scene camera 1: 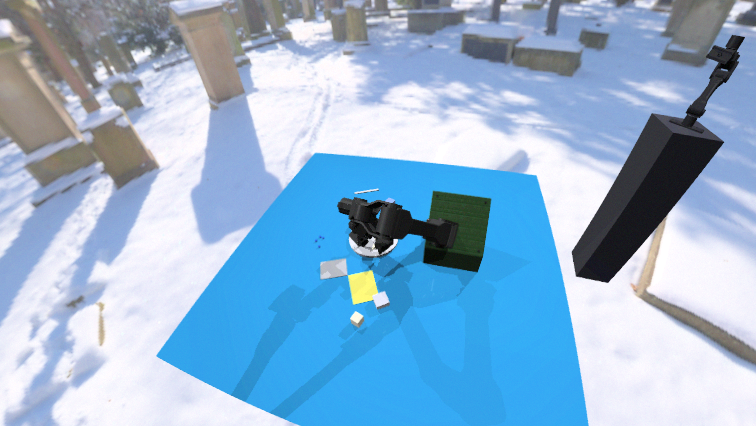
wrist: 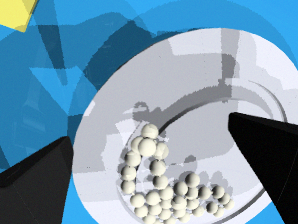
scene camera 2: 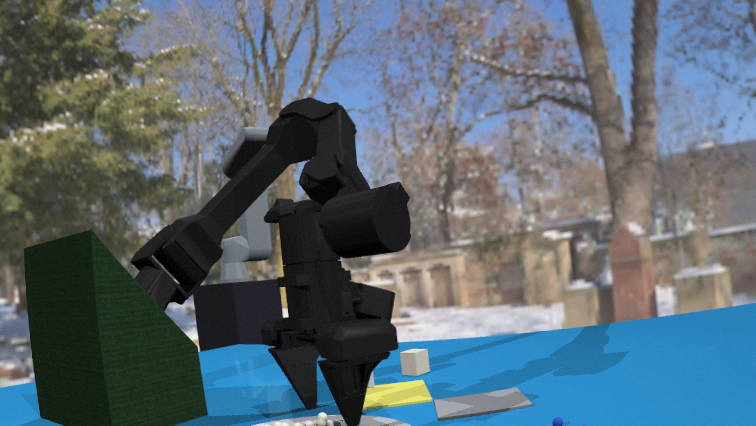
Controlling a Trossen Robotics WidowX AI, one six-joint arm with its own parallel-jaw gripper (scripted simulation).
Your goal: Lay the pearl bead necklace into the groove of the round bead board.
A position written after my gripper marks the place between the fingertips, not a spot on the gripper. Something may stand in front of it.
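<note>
My gripper (wrist: 152, 133): open, empty. Yellow tile (scene camera 1: 363, 286). Cream cube (scene camera 2: 414, 362), out of frame in the wrist view.
</note>
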